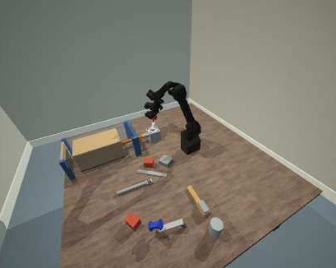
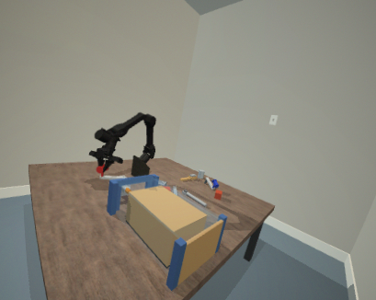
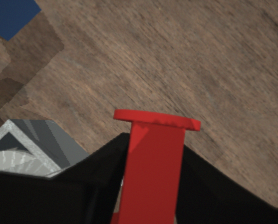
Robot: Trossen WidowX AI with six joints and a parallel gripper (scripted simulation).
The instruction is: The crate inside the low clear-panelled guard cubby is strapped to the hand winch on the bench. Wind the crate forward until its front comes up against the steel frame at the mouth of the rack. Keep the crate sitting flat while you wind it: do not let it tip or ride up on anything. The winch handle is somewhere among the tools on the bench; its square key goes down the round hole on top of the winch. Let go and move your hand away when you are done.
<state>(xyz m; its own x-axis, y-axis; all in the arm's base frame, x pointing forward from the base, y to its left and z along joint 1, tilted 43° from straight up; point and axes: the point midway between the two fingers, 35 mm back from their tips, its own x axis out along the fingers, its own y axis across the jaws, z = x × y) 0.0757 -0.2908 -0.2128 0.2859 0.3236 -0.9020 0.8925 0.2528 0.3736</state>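
The red-gripped winch handle is 4 cm to the left of my gripper tip, 3 cm below it and 2 cm ahead of it. Round my gripper tip: blue frame (21 cm ahead, 7 cm to the left, 3 cm below); then red handle knob (1 cm to the left, 1 cm behind); then grey winch (10 cm below, 9 cm to the left, 4 cm ahead).
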